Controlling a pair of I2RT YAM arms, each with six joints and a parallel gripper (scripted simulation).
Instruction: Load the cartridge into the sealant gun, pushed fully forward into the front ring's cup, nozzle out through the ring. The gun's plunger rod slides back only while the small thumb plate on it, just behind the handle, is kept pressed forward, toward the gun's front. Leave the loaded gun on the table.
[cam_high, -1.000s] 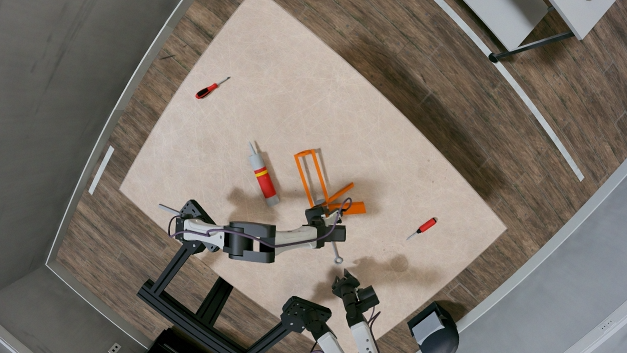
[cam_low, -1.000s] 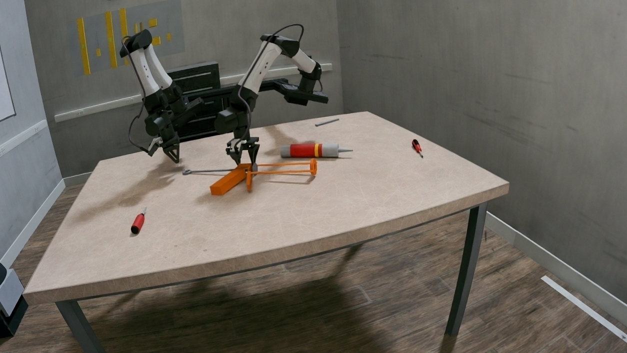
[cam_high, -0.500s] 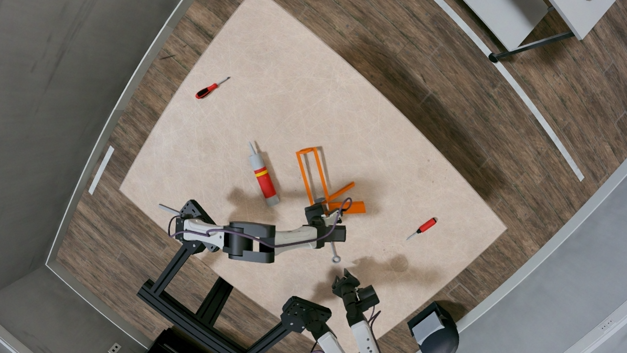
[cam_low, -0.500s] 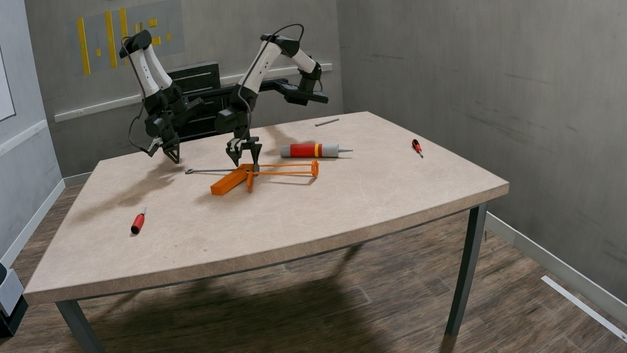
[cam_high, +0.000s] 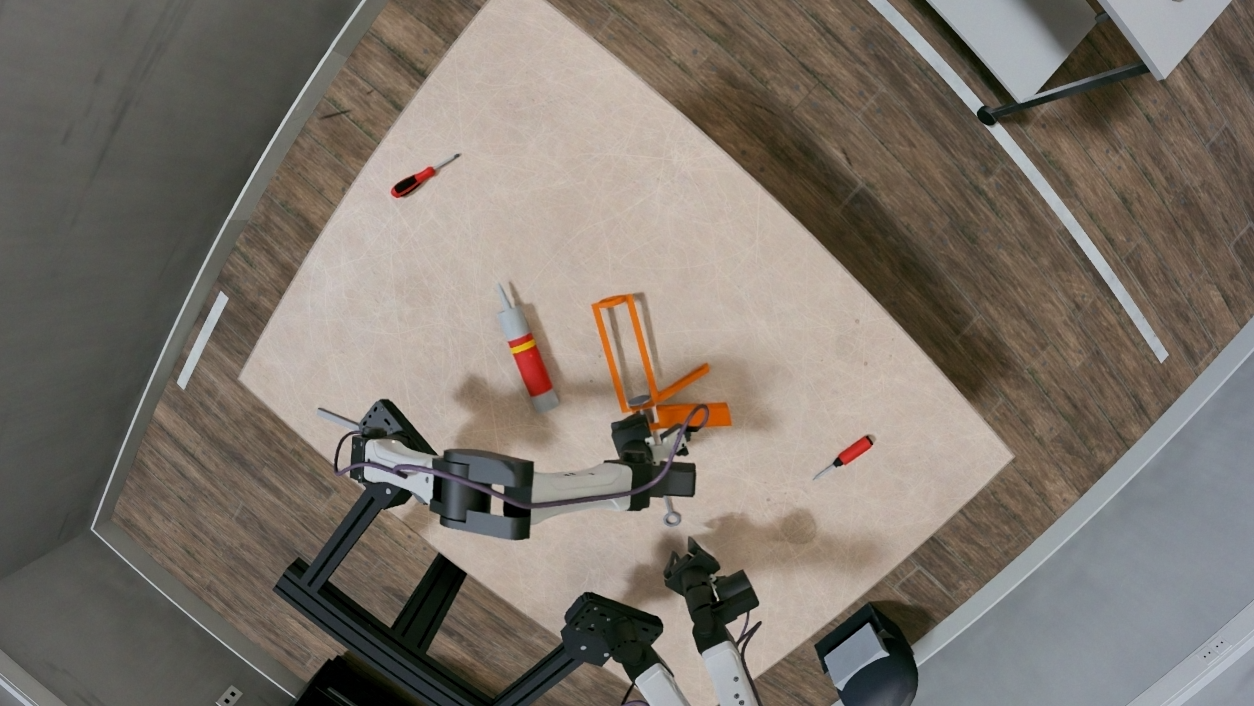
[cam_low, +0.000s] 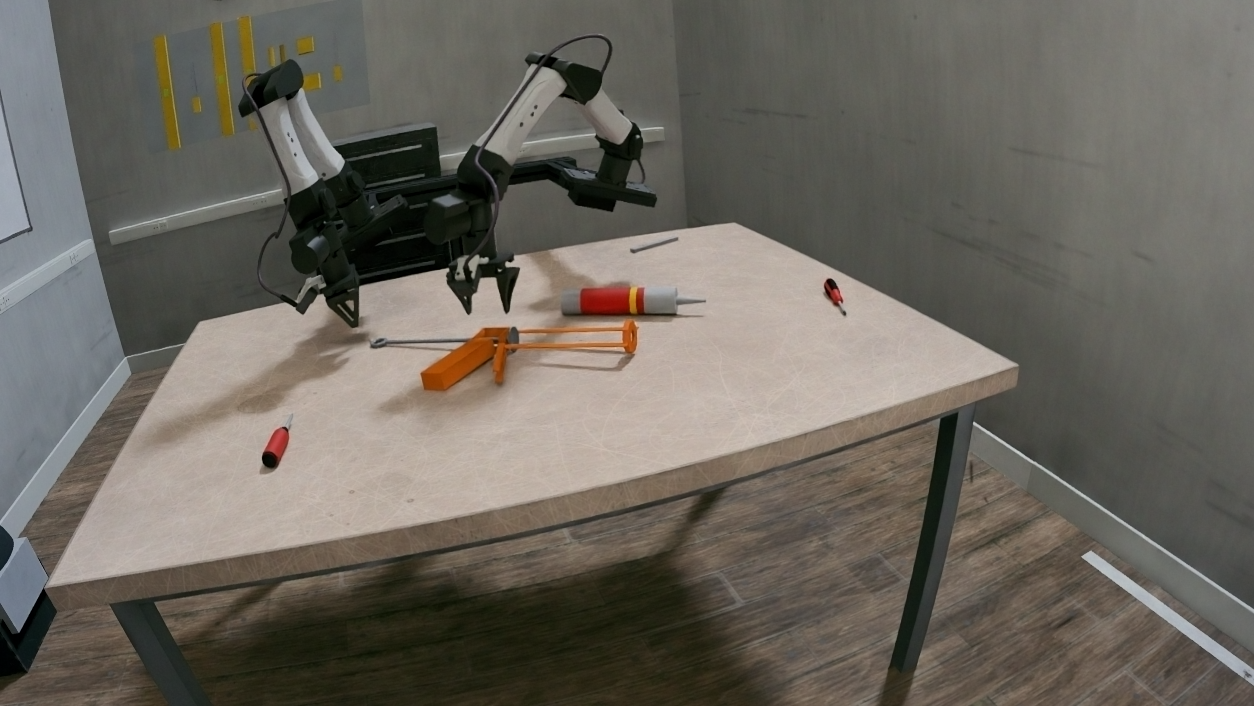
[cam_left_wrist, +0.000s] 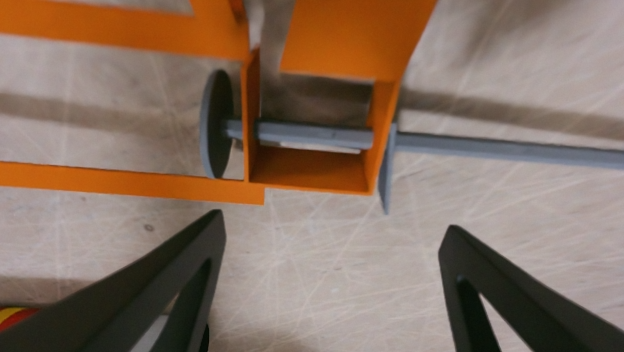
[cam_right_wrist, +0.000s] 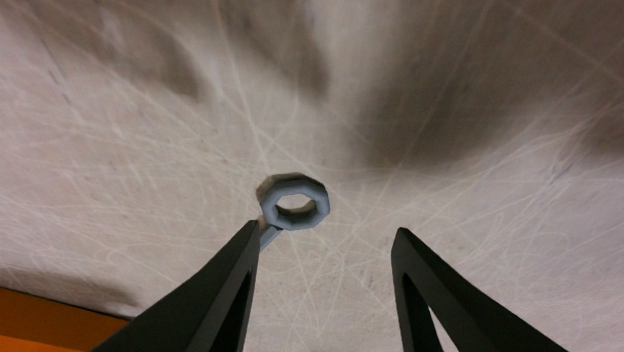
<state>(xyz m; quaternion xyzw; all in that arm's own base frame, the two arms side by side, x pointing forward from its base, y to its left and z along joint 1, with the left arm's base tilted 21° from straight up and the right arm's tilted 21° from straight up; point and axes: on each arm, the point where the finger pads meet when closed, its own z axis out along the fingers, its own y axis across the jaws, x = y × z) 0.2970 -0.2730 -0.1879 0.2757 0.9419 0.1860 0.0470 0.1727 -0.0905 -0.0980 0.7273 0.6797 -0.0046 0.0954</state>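
Now: the thumb plate 10 mm behind my left hand, 20 mm to the right of it and 60 mm below it. Round my left hand: plunger rod: 50 mm behind, 100 mm to the right, 60 mm below; orange sealant gun: 40 mm ahead, 20 mm to the right, 50 mm below; cartridge: 50 mm behind, 280 mm to the left, 50 mm below.
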